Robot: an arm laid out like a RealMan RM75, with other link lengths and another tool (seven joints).
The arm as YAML. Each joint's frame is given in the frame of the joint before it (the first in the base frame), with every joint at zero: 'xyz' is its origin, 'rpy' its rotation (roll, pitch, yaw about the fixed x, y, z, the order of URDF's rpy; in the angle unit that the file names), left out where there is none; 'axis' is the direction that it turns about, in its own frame. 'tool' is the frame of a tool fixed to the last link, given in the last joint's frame.
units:
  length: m
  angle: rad
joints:
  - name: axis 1
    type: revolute
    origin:
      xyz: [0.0, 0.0, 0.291]
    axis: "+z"
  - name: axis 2
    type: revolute
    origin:
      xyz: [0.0, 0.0, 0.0]
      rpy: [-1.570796, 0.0, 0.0]
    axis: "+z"
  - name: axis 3
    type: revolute
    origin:
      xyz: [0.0, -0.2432, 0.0]
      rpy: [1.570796, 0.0, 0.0]
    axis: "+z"
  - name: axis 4
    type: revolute
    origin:
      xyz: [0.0, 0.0, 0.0]
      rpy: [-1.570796, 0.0, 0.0]
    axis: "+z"
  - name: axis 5
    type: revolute
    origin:
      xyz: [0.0, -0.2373, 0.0]
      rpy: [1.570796, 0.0, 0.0]
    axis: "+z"
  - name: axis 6
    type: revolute
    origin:
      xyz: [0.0, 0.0, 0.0]
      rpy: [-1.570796, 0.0, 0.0]
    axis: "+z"
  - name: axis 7
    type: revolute
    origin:
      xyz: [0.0, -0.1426, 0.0]
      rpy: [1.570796, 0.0, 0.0]
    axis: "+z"
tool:
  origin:
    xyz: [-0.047, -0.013, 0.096]
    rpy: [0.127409, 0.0, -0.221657]
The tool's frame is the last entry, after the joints.
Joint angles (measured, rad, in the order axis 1, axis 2, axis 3, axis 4, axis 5, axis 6, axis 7), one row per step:
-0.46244 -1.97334 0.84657 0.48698 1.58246 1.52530 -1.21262
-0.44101 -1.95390 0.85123 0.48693 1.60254 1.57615 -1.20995
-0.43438 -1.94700 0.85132 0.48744 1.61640 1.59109 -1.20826
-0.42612 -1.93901 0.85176 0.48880 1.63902 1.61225 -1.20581
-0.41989 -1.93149 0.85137 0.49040 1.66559 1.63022 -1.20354
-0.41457 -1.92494 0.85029 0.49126 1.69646 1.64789 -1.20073
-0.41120 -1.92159 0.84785 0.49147 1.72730 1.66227 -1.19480
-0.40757 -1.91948 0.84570 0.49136 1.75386 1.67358 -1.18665
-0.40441 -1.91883 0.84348 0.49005 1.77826 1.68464 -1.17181
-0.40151 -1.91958 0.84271 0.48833 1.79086 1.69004 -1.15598
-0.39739 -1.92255 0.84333 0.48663 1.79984 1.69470 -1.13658
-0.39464 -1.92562 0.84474 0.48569 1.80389 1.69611 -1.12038
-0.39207 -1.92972 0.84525 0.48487 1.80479 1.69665 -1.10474
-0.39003 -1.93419 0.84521 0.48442 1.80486 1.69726 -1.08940
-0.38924 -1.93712 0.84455 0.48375 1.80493 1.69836 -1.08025
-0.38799 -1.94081 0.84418 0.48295 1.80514 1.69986 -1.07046
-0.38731 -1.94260 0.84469 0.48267 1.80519 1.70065 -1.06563
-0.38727 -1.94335 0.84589 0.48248 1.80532 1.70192 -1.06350
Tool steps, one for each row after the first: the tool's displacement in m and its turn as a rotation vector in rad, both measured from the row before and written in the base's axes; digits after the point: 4 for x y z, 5 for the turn. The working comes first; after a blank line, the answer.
Tool pose at each row, in the base's axes (x y z in m, rotation vector in rad; the steps are taken from these numbers as rounded here):
-0.2765 0.3901 -0.0147 -2.38632 -0.88646 -0.92484
-0.2835 0.3753 -0.0108 -2.42866 -0.88349 -0.91291
-0.2870 0.3701 -0.0098 -2.44587 -0.88226 -0.89988
-0.2916 0.3623 -0.0095 -2.47390 -0.88065 -0.88006
-0.2964 0.3549 -0.0094 -2.50295 -0.87930 -0.85482
-0.3015 0.3470 -0.0101 -2.53479 -0.87948 -0.82629
-0.3057 0.3400 -0.0117 -2.56462 -0.87707 -0.79972
-0.3096 0.3337 -0.0133 -2.58940 -0.87309 -0.77636
-0.3129 0.3279 -0.0152 -2.61376 -0.86137 -0.75697
-0.3148 0.3245 -0.0167 -2.62710 -0.84747 -0.74719
-0.3160 0.3211 -0.0190 -2.63880 -0.83036 -0.74218
-0.3166 0.3194 -0.0208 -2.64556 -0.81440 -0.73998
-0.3164 0.3183 -0.0227 -2.64850 -0.79875 -0.74235
-0.3157 0.3177 -0.0244 -2.65050 -0.78235 -0.74648
-0.3150 0.3173 -0.0255 -2.65176 -0.77257 -0.75054
-0.3142 0.3165 -0.0269 -2.65358 -0.76291 -0.75546
-0.3138 0.3161 -0.0277 -2.65512 -0.75800 -0.75751
-0.3134 0.3156 -0.0283 -2.65766 -0.75535 -0.75866

-0.0070 -0.0148 0.0039 -0.03270 0.00891 -0.01904
-0.0035 -0.0052 0.0010 -0.01313 0.00932 -0.00581
-0.0046 -0.0078 0.0003 -0.02177 0.01387 -0.00963
-0.0048 -0.0074 0.0001 -0.02282 0.01734 -0.00884
-0.0051 -0.0079 -0.0007 -0.02606 0.01888 -0.00872
-0.0042 -0.0070 -0.0016 -0.02354 0.01772 -0.00969
-0.0039 -0.0063 -0.0016 -0.01889 0.01574 -0.00895
-0.0033 -0.0058 -0.0019 -0.01542 0.01419 -0.01374
-0.0019 -0.0034 -0.0015 -0.00536 0.00844 -0.01183
-0.0012 -0.0034 -0.0023 -0.00278 0.00572 -0.01370
-0.0006 -0.0017 -0.0018 0.00085 0.00383 -0.01145
0.0002 -0.0011 -0.0019 0.00385 0.00079 -0.01044
0.0007 -0.0006 -0.0017 0.00485 -0.00029 -0.01079
0.0007 -0.0004 -0.0011 0.00274 -0.00130 -0.00673
0.0008 -0.0008 -0.0014 0.00214 -0.00196 -0.00704
0.0004 -0.0004 -0.0008 0.00056 -0.00071 -0.00376
0.0004 -0.0005 -0.0006 -0.00120 -0.00048 -0.00272

